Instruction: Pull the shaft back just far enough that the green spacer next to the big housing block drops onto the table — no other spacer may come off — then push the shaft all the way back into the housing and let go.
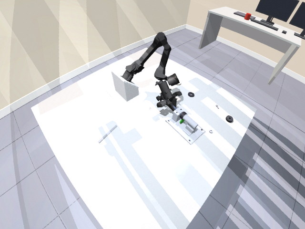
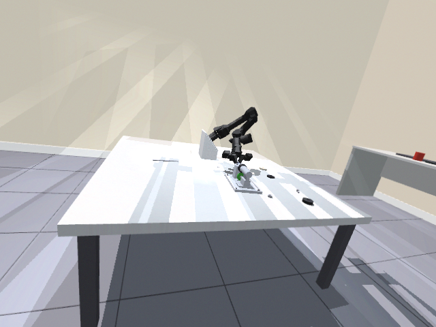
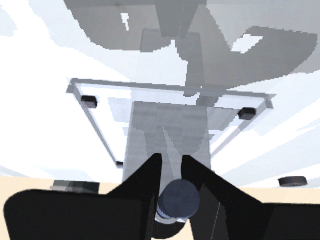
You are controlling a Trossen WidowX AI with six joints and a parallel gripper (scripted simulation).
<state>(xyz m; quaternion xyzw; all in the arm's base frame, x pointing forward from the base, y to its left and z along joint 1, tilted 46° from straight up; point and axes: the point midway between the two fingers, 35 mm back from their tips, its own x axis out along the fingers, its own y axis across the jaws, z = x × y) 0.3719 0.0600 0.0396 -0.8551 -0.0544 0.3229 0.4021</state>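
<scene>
The green spacer is 80 mm ahead of my gripper tip, 10 mm to the right of it and 30 mm below it. Round my gripper tip: shaft: 30 mm ahead, 20 mm above; black spacer: 80 mm ahead, 10 mm to the right, 20 mm above; thin white rod: 220 mm behind, 400 mm to the right, 50 mm below.
</scene>
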